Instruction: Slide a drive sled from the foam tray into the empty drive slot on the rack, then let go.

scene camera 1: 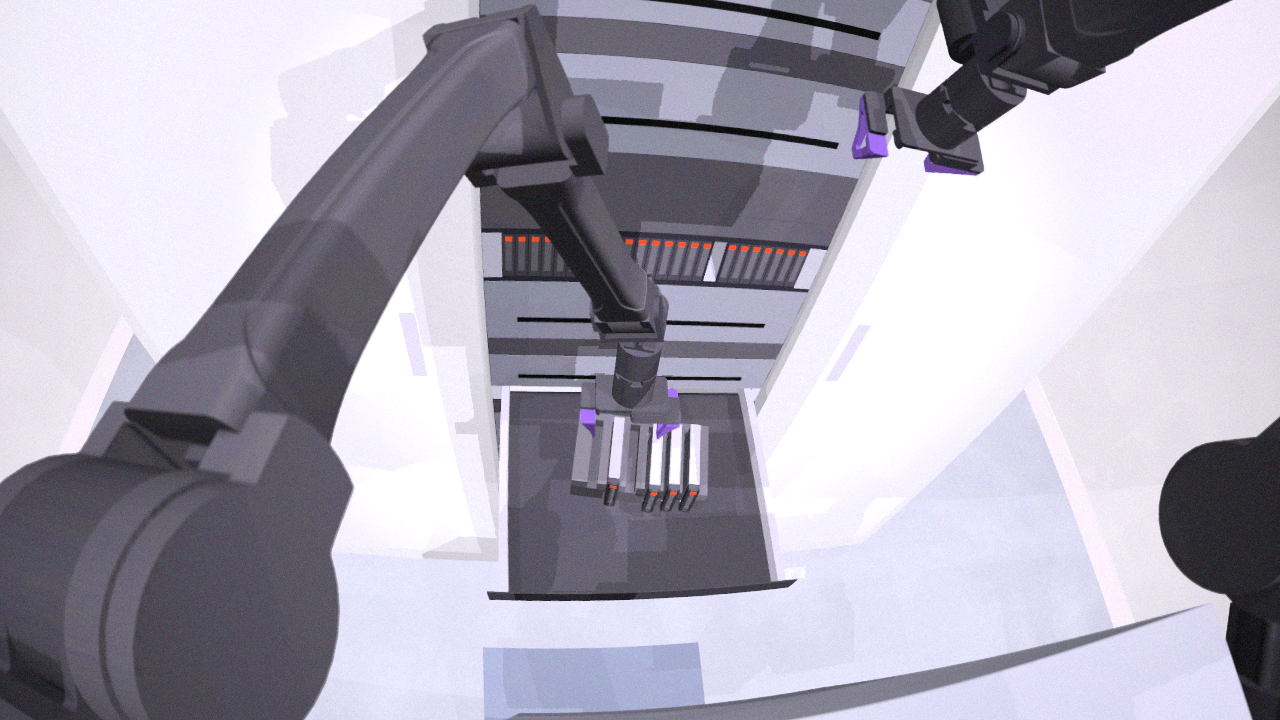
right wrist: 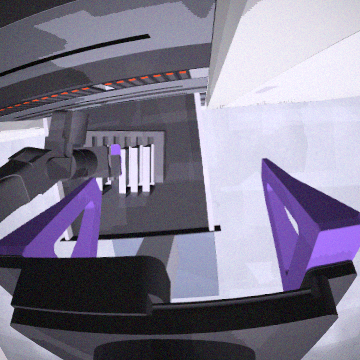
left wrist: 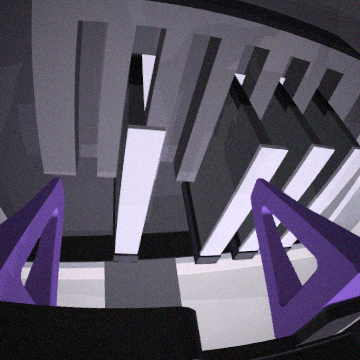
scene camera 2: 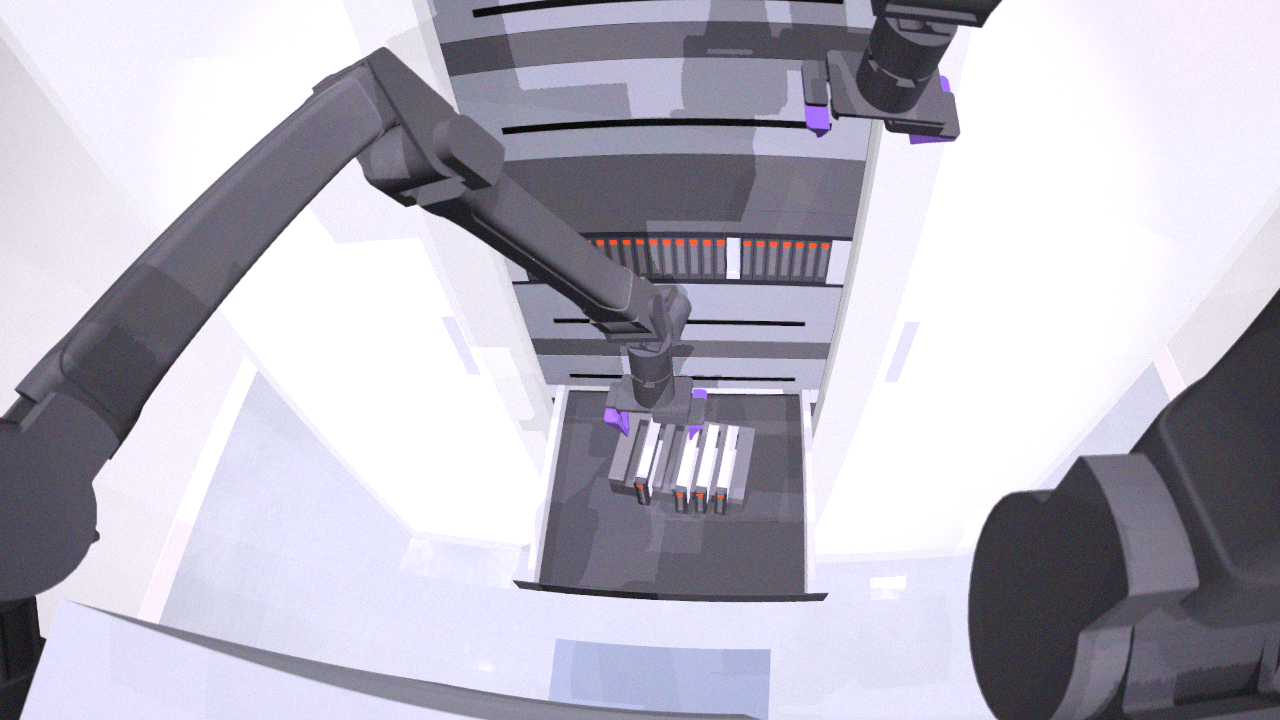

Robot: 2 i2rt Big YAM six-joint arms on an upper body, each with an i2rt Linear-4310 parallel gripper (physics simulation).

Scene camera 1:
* my left gripper: 625,435
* my right gripper: 890,160
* white cabinet walls: 974,284
